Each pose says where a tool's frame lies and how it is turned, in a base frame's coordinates. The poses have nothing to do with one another.
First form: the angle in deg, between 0 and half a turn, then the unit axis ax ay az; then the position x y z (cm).
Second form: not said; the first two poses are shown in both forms.
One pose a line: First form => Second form
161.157, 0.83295, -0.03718, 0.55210, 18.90, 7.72, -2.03 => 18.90, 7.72, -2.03, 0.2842, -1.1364, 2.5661
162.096, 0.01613, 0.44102, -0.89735, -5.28, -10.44, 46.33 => -5.28, -10.44, 46.33, -2.8728, 0.1646, -0.8913
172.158, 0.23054, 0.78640, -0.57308, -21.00, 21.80, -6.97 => -21.00, 21.80, -6.97, 2.8323, 0.3793, -1.9419
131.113, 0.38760, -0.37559, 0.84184, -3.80, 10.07, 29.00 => -3.80, 10.07, 29.00, 2.3756, -0.9681, -0.4218
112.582, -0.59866, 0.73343, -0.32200, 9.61, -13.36, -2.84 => 9.61, -13.36, -2.84, -1.4476, 0.4229, -1.8377
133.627, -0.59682, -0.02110, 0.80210, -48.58, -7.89, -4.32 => -48.58, -7.89, -4.32, 1.7160, 0.9169, -0.8591
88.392, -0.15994, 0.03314, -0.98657, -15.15, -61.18, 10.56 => -15.15, -61.18, 10.56, -1.5175, -0.1205, -0.1943
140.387, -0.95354, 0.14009, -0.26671, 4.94, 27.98, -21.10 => 4.94, 27.98, -21.10, -0.4511, -0.3693, -2.3337
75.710, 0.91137, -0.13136, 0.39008, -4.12, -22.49, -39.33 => -4.12, -22.49, -39.33, 0.3187, -0.4061, 1.1664
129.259, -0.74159, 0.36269, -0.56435, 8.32, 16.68, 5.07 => 8.32, 16.68, 5.07, -1.2769, -0.4143, -1.6943
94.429, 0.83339, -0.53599, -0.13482, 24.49, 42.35, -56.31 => 24.49, 42.35, -56.31, -0.7424, -0.4261, 1.6341
